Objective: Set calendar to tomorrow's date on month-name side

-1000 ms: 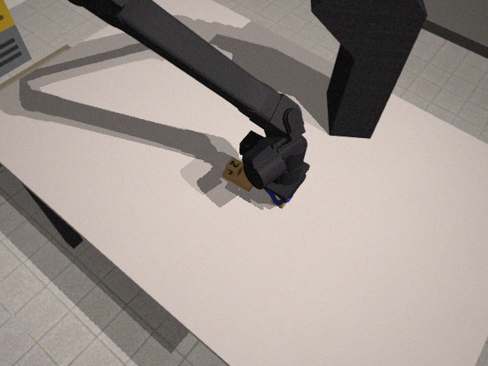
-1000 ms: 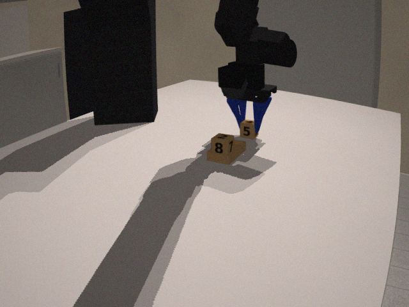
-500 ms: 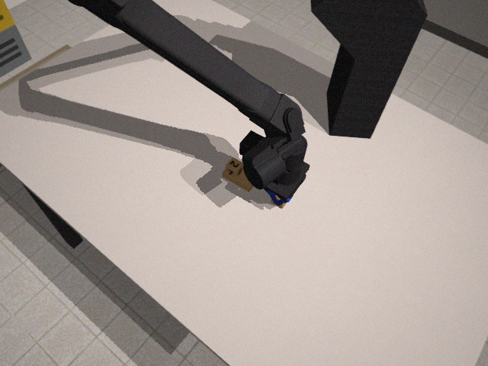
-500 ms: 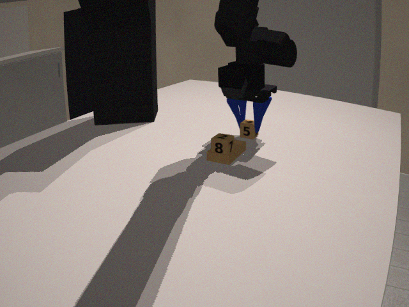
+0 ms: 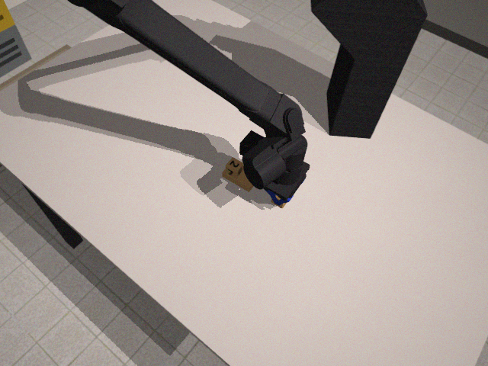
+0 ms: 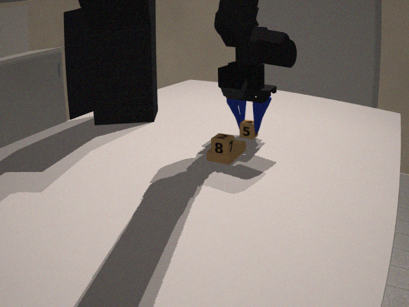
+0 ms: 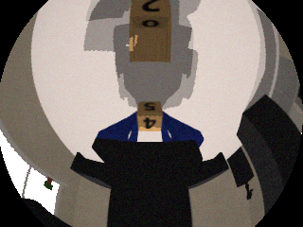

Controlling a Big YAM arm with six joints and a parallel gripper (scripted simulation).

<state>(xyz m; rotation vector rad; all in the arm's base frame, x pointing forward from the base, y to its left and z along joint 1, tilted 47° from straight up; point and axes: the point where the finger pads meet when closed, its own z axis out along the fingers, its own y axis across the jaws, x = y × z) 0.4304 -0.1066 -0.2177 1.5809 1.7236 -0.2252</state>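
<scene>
My hand is 10 mm past the wooden digit cube, 130 mm to the left of it and 10 mm below it. Round my hand: wooden tray 10 mm behind, 110 mm to the right, 10 mm below.
</scene>
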